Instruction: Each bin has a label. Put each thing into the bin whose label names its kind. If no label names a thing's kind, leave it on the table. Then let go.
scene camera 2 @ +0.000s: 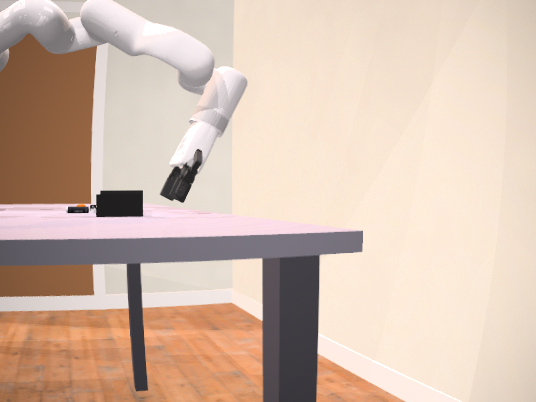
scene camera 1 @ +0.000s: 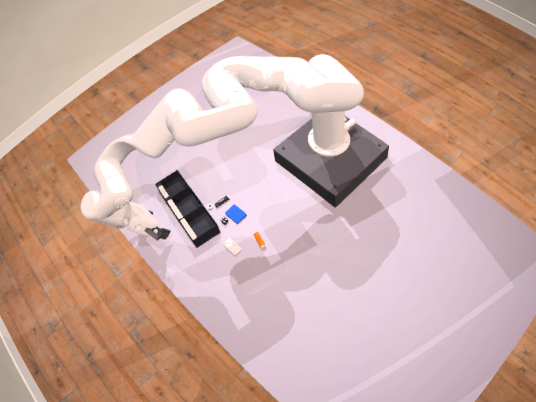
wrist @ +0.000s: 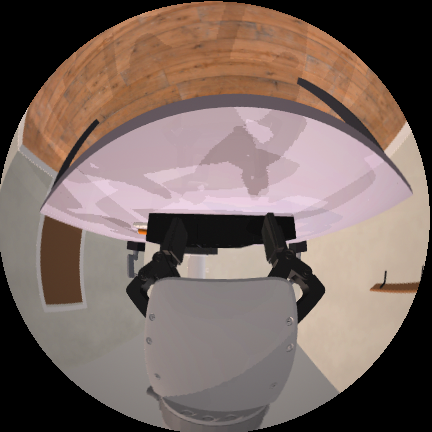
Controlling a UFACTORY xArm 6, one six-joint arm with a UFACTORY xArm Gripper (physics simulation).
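Seen in the pictures: gripper, between the fingertips: point(scene camera 2: 170, 198) point(scene camera 1: 159, 225) point(wrist: 222, 223); arm's base, origin of its link: point(scene camera 1: 329, 140) point(wrist: 196, 253).
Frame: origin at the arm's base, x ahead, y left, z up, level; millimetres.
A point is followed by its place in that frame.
A black three-compartment bin unit point(scene camera 1: 208, 239) @(x 458, y -4, z -55 mm) point(scene camera 2: 120, 204) @(x 442, y -255, z -38 mm) point(wrist: 210, 233) @(x 492, y -111, z -30 mm) stands on the table with pale label strips, too small to read. Beside it lie a black oblong thing point(scene camera 1: 222, 201) @(x 355, y -75, z -48 mm) point(scene camera 2: 78, 210) @(x 356, y -86, z -54 mm), a small white round thing point(scene camera 1: 210, 206) @(x 390, y -89, z -53 mm), a blue square point(scene camera 1: 236, 214) @(x 350, y -13, z -50 mm), a small dark thing point(scene camera 1: 224, 220) @(x 389, y -17, z -44 mm), a cream dotted block point(scene camera 1: 232, 247) @(x 422, y 63, z -53 mm) point(wrist: 139, 225) @(x 428, y 63, z -53 mm) and an orange cylinder point(scene camera 1: 259, 240) @(x 354, y 99, z -47 mm) point(scene camera 2: 81, 205) @(x 354, y 78, z -48 mm) point(wrist: 143, 231) @(x 359, y 97, z -51 mm). My gripper point(scene camera 1: 161, 233) @(x 548, y -128, z -31 mm) point(scene camera 2: 174, 194) @(x 548, y -128, z -31 mm) point(wrist: 222, 223) @(x 548, y -128, z -31 mm) is open and empty, tilted, low above the table on the label side of the bins. Compartment insides are hidden in the wrist view.
The table point(scene camera 1: 380, 310) @(x 249, y 471, z -60 mm) point(scene camera 2: 280, 242) @(x 591, y -661, z -69 mm) point(wrist: 165, 150) @(x 622, y -90, z -60 mm) has an edge close to my gripper. My dark base block point(scene camera 1: 300, 162) @(x 119, y 4, z 0 mm) stands beyond the loose things. The arm point(scene camera 1: 215, 122) @(x 351, y 39, z 383 mm) reaches over the table past the far end of the bins.
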